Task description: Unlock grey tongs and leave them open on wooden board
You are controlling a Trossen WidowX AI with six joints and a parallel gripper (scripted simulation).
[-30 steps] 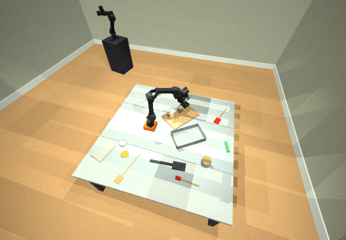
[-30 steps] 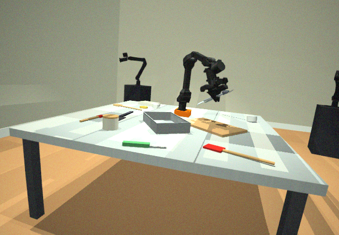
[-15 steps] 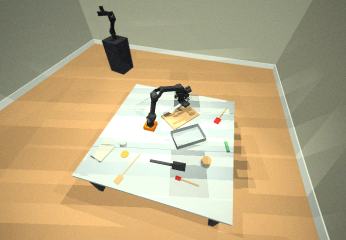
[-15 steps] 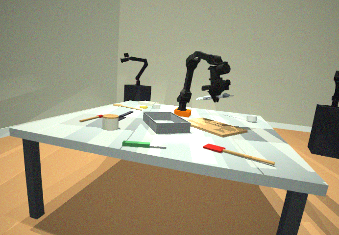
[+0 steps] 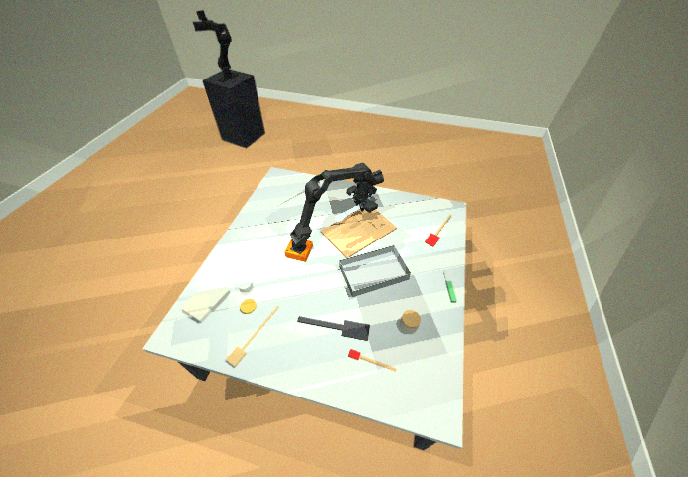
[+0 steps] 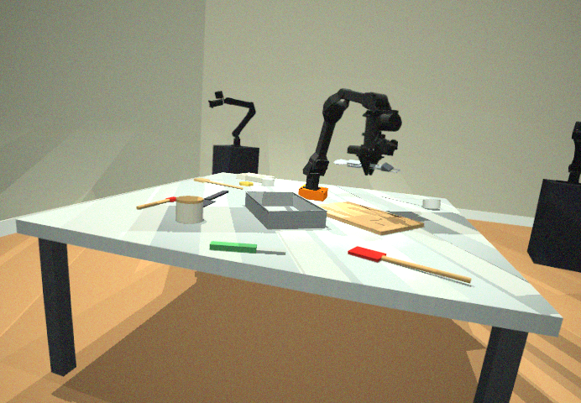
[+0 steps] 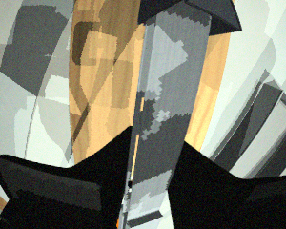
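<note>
Right now my gripper tip is 150 mm above the wooden board. From my gripper tip the other things lie so: red spatula 400 mm ahead, 190 mm to the left, 150 mm below; then roasting tin 230 mm to the right, 190 mm ahead, 130 mm below; then green-handled tool 550 mm ahead, 150 mm below, 120 mm to the right.
</note>
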